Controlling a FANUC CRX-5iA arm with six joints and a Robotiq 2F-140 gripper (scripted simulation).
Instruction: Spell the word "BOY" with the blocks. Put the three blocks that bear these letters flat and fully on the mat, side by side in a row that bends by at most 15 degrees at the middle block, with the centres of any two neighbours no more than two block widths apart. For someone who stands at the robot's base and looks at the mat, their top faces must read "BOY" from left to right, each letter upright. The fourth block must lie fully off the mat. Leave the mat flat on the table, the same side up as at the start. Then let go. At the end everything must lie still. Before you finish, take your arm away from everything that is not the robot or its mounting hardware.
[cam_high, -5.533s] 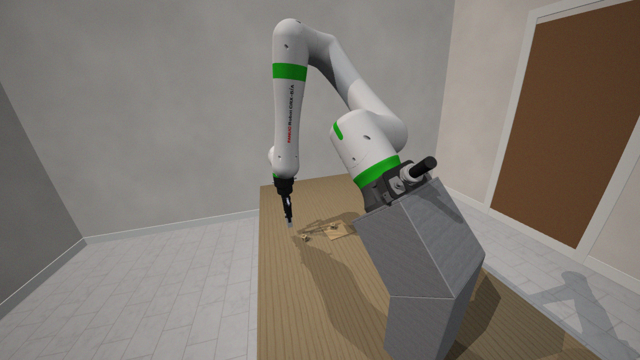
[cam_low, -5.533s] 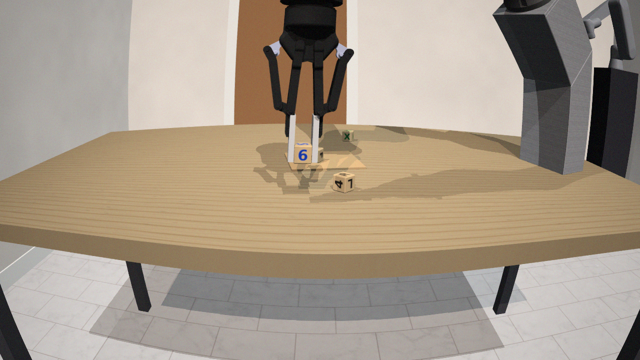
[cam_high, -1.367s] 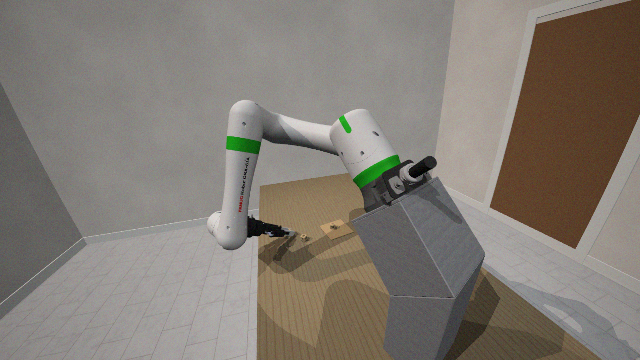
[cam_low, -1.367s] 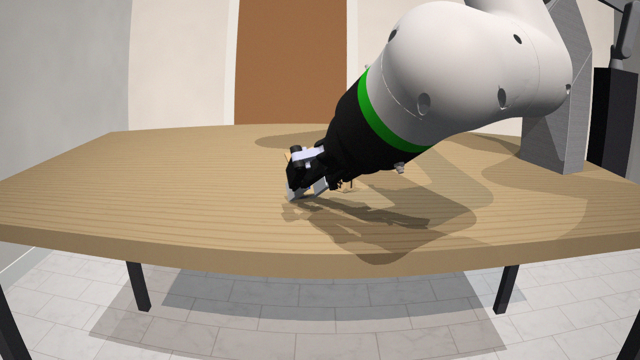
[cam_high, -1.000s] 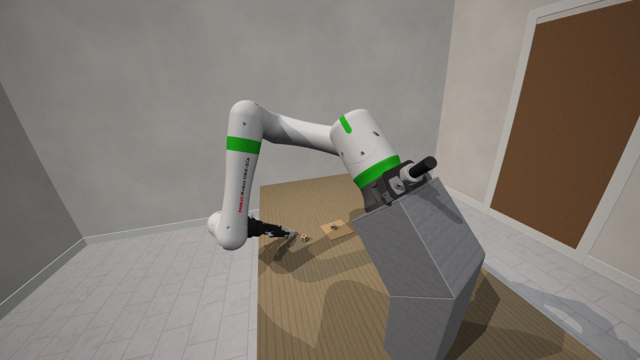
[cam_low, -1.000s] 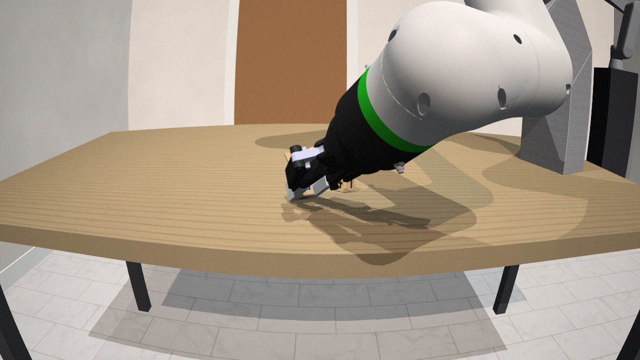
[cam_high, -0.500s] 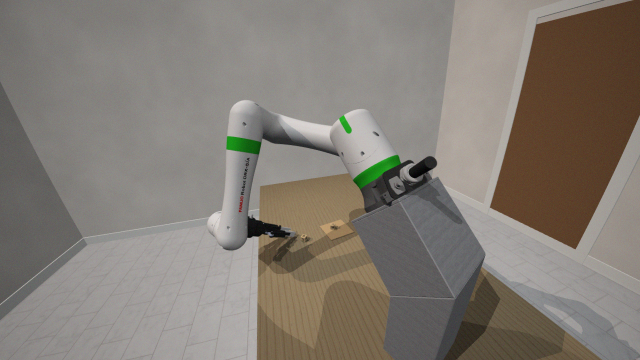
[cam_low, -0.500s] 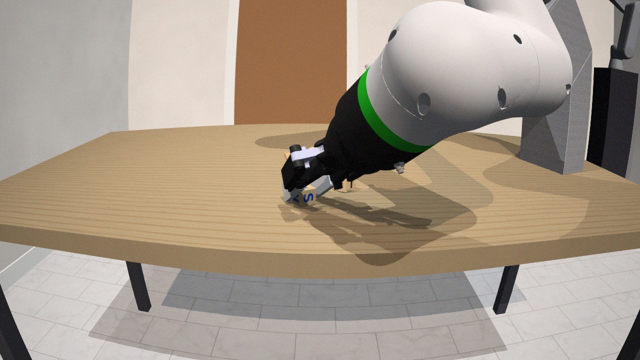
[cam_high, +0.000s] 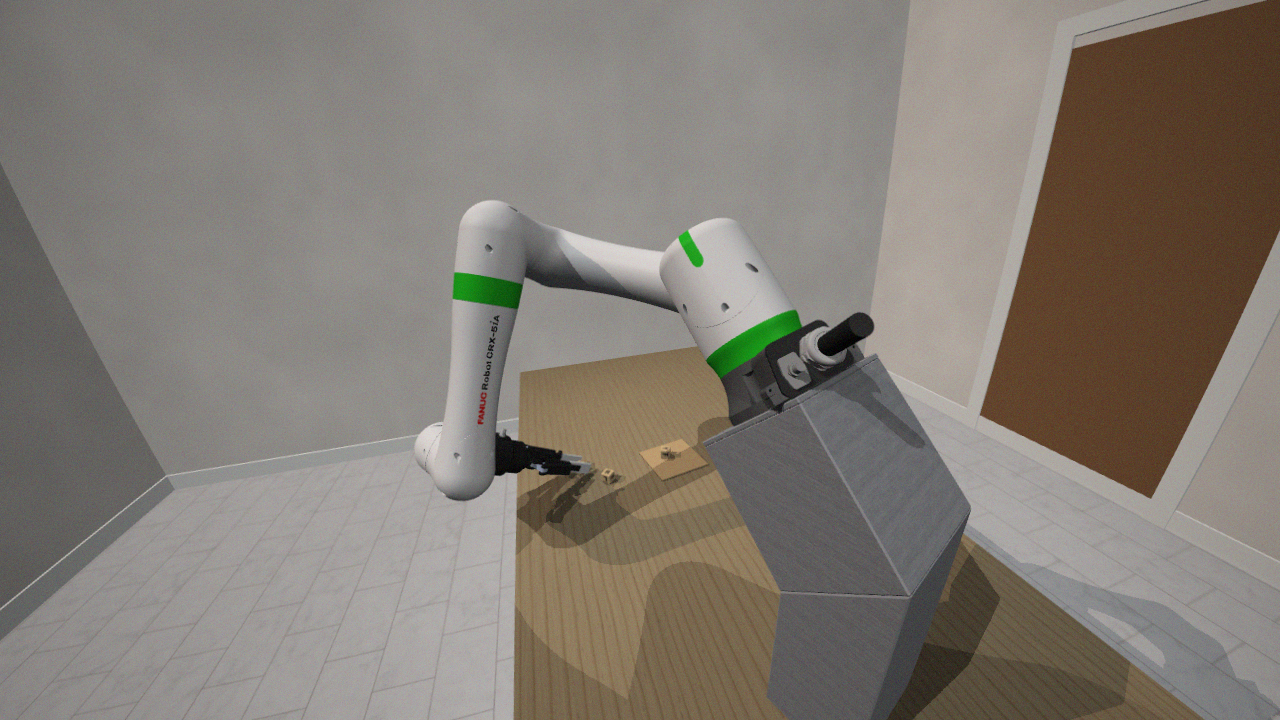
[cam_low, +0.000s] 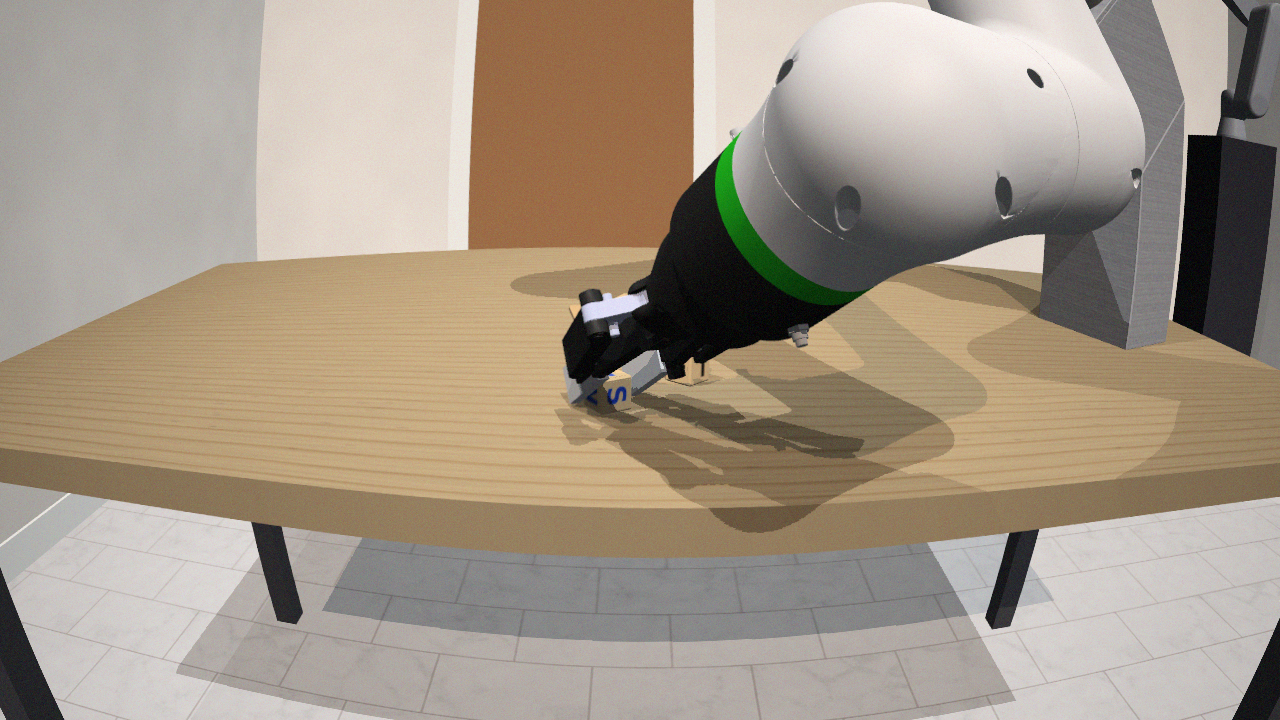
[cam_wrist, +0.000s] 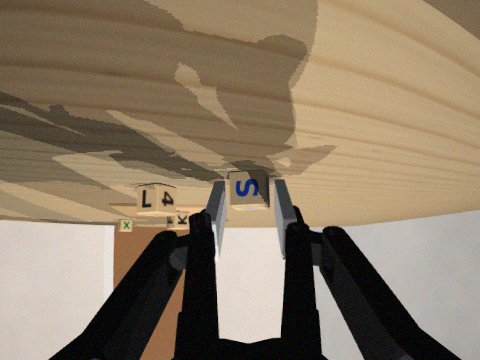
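Right now the block is 20 mm below my hand, 10 mm to the right of it and 10 mm ahead of it. Also, from my hand: tan mat (260 mm to the right, 30 mm below, 30 mm ahead).
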